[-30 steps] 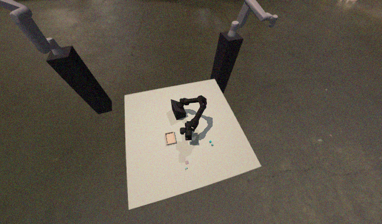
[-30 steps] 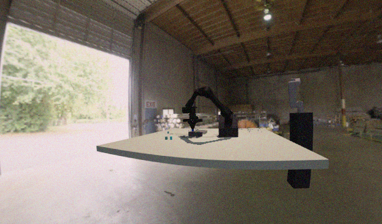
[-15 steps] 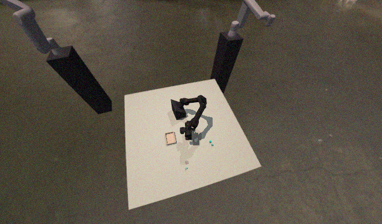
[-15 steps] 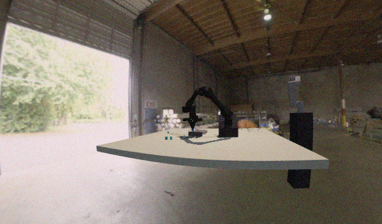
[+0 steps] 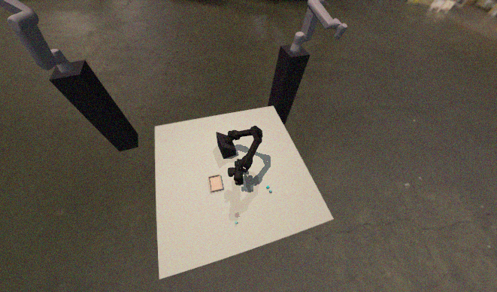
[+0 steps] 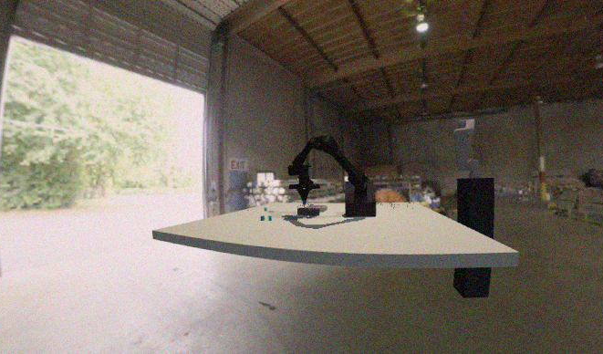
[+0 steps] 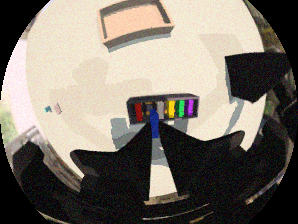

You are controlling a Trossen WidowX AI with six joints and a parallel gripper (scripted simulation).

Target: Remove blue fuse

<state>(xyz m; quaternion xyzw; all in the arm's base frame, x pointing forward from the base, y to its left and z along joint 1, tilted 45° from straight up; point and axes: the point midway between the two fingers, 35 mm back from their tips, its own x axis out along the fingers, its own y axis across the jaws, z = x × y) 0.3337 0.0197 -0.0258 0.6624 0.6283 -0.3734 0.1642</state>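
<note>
Right now my gripper tip is 4 cm past the tray, 19 cm to the left of it and 8 cm above it. Also, from my gripper tip: red fuse 2 cm ahead, 1 cm to the right, 6 cm below; blue fuse 1 cm below.
</note>
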